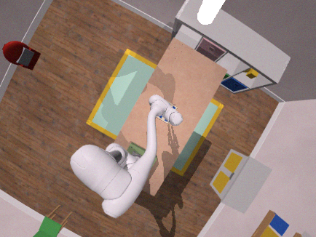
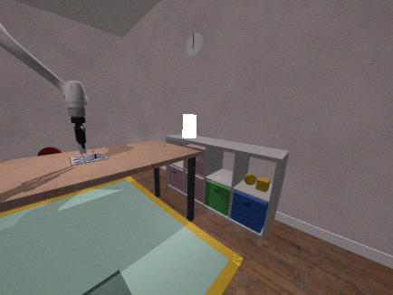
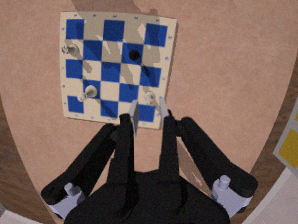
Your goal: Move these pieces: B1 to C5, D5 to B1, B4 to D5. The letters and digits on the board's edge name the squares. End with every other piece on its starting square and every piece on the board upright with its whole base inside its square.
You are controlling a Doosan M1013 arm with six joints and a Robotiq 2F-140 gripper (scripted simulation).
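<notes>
Right now my hand is 80 mm short of the dark chess piece, 30 mm to the right of it and 80 mm above it. From my hand the other things lie so: chessboard: 50 mm ahead, 70 mm to the left, 90 mm below.
</notes>
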